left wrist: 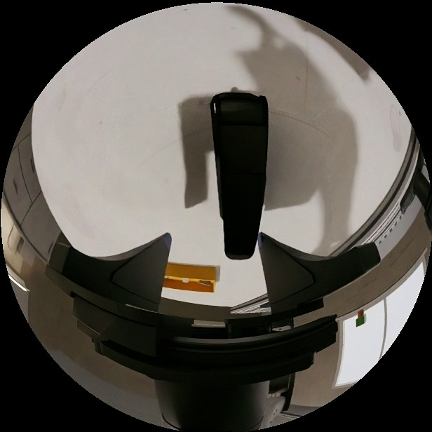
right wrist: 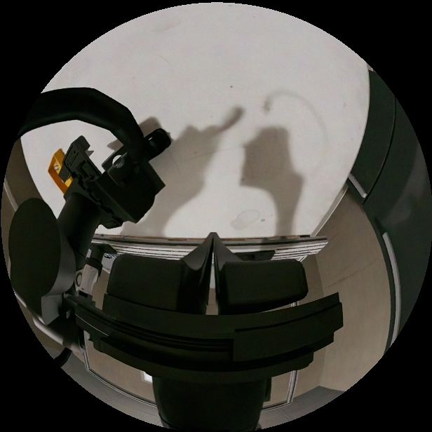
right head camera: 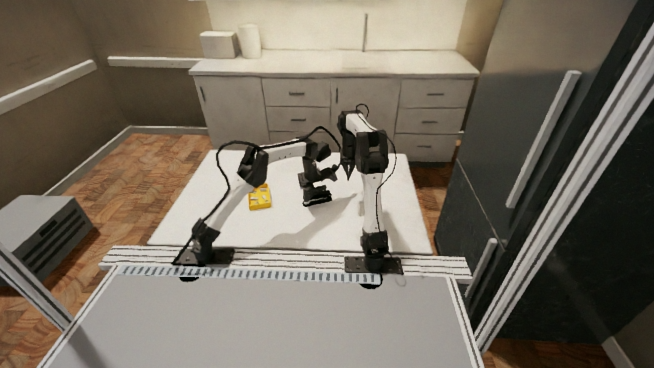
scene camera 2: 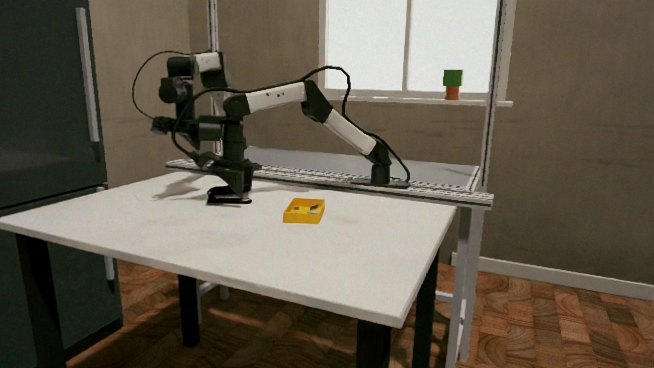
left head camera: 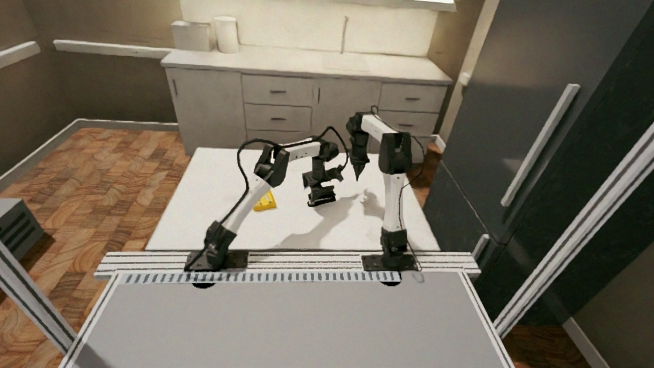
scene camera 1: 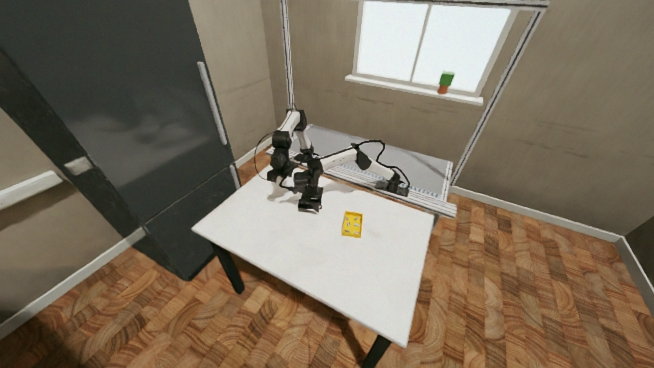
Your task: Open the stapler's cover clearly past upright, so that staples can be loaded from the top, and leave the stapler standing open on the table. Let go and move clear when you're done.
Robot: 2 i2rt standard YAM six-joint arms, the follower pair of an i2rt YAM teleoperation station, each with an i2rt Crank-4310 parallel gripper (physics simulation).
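Frame: origin at the left arm's base, x right, y back, z down, level; metres.
Where they show: left gripper, between the fingertips: (right head camera: 303, 195) (scene camera 2: 245, 194) (left head camera: 308, 195) (scene camera 1: 319, 206); right gripper, between the fingertips: (right head camera: 348, 180) (scene camera 2: 197, 150) (left head camera: 356, 180) (scene camera 1: 291, 176); left arm's base, origin of its link: (right head camera: 205, 257) (scene camera 2: 380, 184) (left head camera: 217, 261) (scene camera 1: 391, 189); right arm's base, origin of its link: (right head camera: 372, 266) (left head camera: 389, 263) (scene camera 1: 308, 160).
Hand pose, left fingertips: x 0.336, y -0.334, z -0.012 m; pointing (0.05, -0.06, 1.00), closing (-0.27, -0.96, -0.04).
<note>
Things, the pixels of their top centre, and the offset from my left fingertips. Level surfaces: height alone.
- black stapler, centre of its top: (scene camera 2: 228, 183) (left head camera: 322, 191) (right head camera: 316, 191) (scene camera 1: 309, 199) dx +0.059, dy +0.005, dz -0.025 m
- white table, height of its surface: dz +0.033 m
- yellow tray, centre of its top: (scene camera 2: 305, 205) (left head camera: 261, 194) (right head camera: 258, 193) (scene camera 1: 353, 222) dx -0.207, dy -0.021, dz +0.005 m
The black stapler (left head camera: 322, 201) (right head camera: 317, 200) (scene camera 2: 220, 196) (left wrist: 242, 155) (right wrist: 160, 140) stands on the white table (scene camera 1: 300, 260) (scene camera 2: 280, 255), with its cover low over the base. My left gripper (left wrist: 213, 234) points down over the stapler and is open. In the left wrist view the stapler's near end lies between the fingertips, closer to the right-hand finger of the picture. The head and scene views partly hide the stapler behind this gripper. My right gripper (left head camera: 357, 178) (right head camera: 348, 178) (right wrist: 213, 234) is shut and empty, raised above the table beside the left gripper.
A yellow tray (left head camera: 265, 208) (right head camera: 260, 207) (scene camera 2: 301, 218) (left wrist: 192, 271) with several small metal pieces sits on the table, on the left arm's side of the stapler. The left arm's wrist and cable are close to the right gripper. A metal rail (scene camera 2: 450, 196) runs along the arm-side table edge.
</note>
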